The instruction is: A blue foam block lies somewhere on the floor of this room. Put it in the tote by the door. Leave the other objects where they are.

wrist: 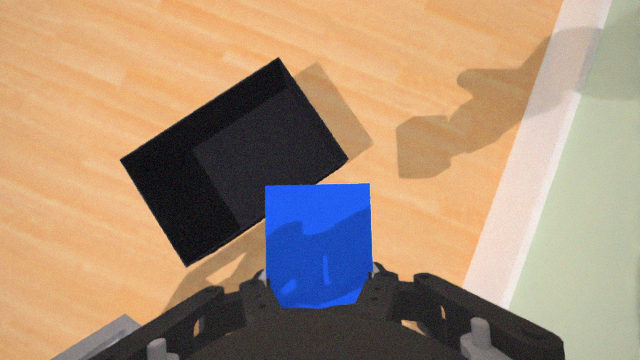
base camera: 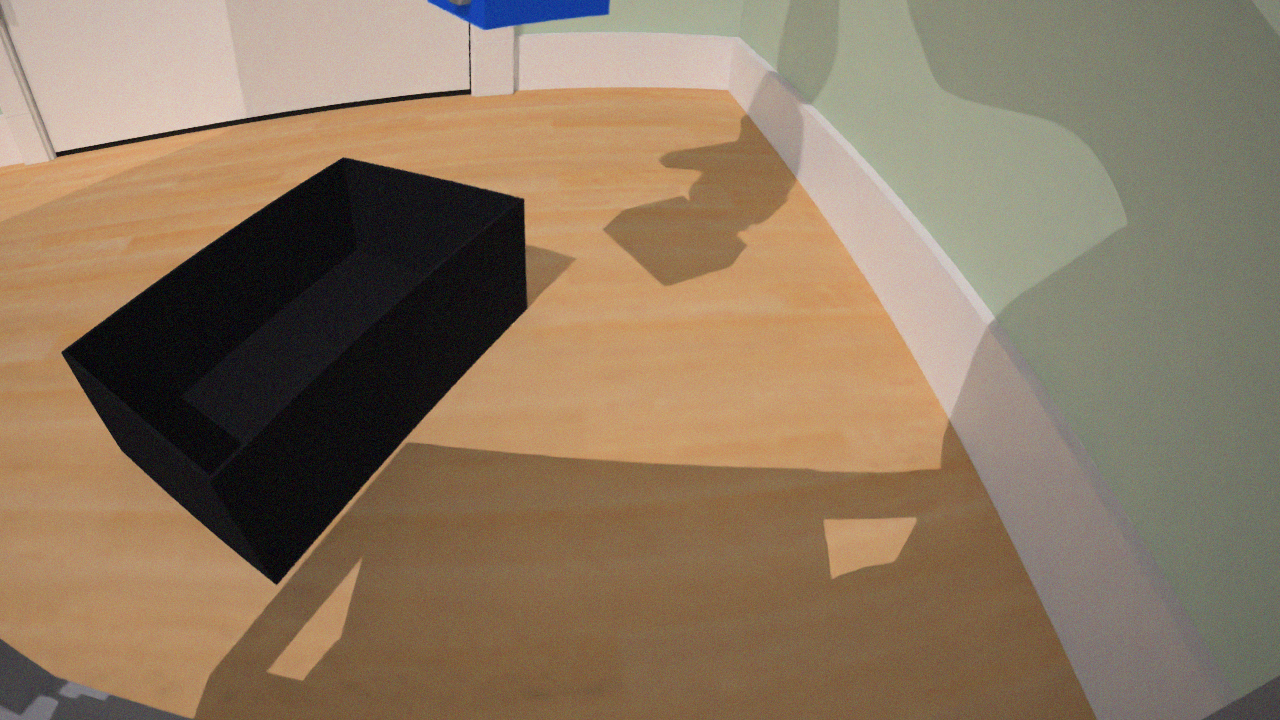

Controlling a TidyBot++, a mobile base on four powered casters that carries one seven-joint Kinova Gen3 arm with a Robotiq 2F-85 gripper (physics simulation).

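Frame: origin at the arm's base, x ahead, y left, z up, level; millimetres.
Seen in the pictures: gripper, fingertip midpoint: (wrist: 319, 272).
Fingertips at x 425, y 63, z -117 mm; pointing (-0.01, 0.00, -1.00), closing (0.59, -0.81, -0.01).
Offsets run from my fingertips to a thing's top centre.
The blue foam block {dx +14, dy +9, dz +36 mm} (base camera: 546, 8) (wrist: 318, 240) is held between the fingers of my gripper (wrist: 319, 272), which is shut on it. In the base camera view the block's lower part shows at the top edge, above floor height. The black tote {dx +20, dy +173, dz -180 mm} (base camera: 393, 385) (wrist: 200, 175) stands open on the floor, and the part of its inside that shows holds no object. In the wrist view the block overlaps the tote's lower right edge, and the block is nearer the camera, up in the air. The fingers are hard to make out in the base camera view.
A white door (base camera: 340, 53) stands behind the tote. A green wall (base camera: 1002, 161) (wrist: 585, 210) with a white baseboard (base camera: 930, 268) (wrist: 530, 175) runs along the right side. Part of the grey base (wrist: 110, 337) shows at the lower left of the wrist view. Shadows of the arm fall on floor and wall.
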